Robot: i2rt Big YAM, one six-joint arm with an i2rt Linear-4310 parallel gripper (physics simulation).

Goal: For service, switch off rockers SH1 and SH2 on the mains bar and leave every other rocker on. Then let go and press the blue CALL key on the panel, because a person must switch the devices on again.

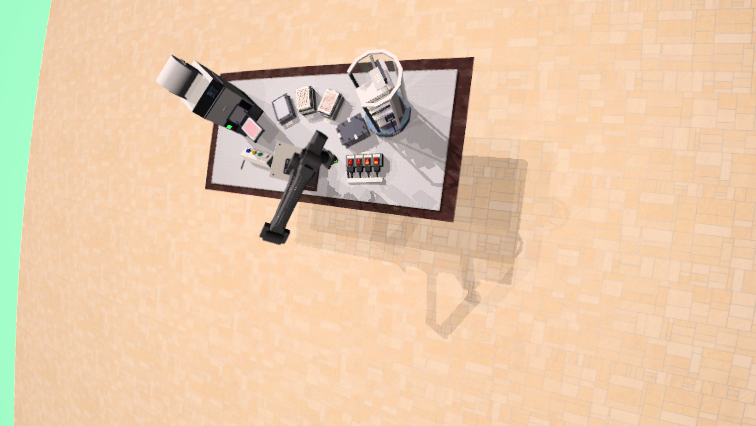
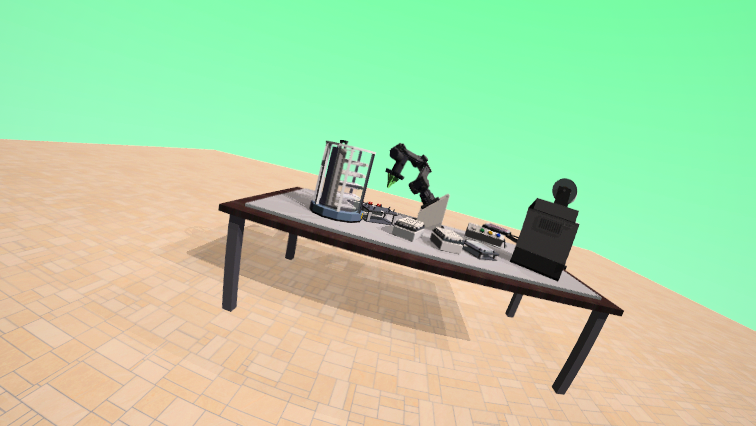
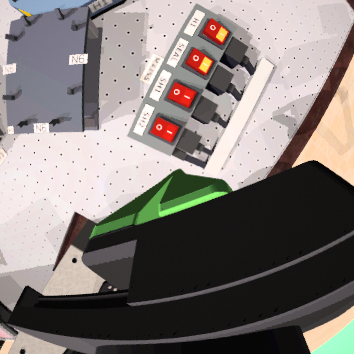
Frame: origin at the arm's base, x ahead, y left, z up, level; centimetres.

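Seen in the pictures: gripper, fingertip midpoint: [image 1: 337,161] [image 2: 387,187] [image 3: 179,176]; arm's base, link origin: [image 1: 295,168] [image 2: 430,203].
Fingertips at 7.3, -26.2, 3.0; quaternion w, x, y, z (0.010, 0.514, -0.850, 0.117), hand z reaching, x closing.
Note:
Pixels of each thing's middle, then the offset from my fingertips to it, as dx, dy, dz. "spot": a spot on its surface instead. Level surfaces: height alone.
- white table top, surface height: dz -15.3
- SEAL, body centre: [image 3: 199,61] +4.6, -11.7, -10.7
- SH1, body centre: [image 3: 181,94] +3.6, -6.8, -10.7
- SH2, body centre: [image 3: 164,129] +2.6, -1.9, -10.7
- key panel, body centre: [image 2: 484,234] [image 1: 258,157] -3.9, +61.7, -11.2
- dark grey nest labelled N6, body centre: [image 3: 49,73] [image 2: 378,213] [image 1: 352,130] +20.6, +1.2, -11.5
- tall carousel rack, body centre: [image 2: 343,178] [image 1: 381,98] +32.7, -16.7, +1.8
- table's dark rim, surface spot: [image 1: 460,132] spot: +28.6, -56.5, -16.6
The grey mains bar [image 3: 166,71] [image 1: 364,180] [image 2: 376,207] lies on the white table top [image 1: 423,159]. It carries rockers H1 [image 3: 215,31], SEAL [image 3: 199,62], SH1 [image 3: 181,95] and SH2 [image 3: 164,129]. H1 and SEAL show a lit yellow half. SH1 and SH2 are plain red and unlit. My gripper [image 3: 179,176] [image 1: 333,159] [image 2: 391,182] has green fingers that are shut and empty. It hangs above the table, a short way off the SH2 end of the bar. The key panel [image 1: 257,156] [image 2: 484,234] lies beyond my arm's base, its blue key [image 1: 248,151] at the outer end.
A dark grey nest labelled N6 [image 3: 46,70] [image 1: 352,130] lies beside the bar. A tall carousel rack [image 1: 396,126] [image 2: 338,213] stands behind it. Three tip boxes [image 1: 305,99] and a black device [image 1: 216,97] [image 2: 547,238] stand further along. The table's dark rim [image 1: 460,132] is close to the bar.

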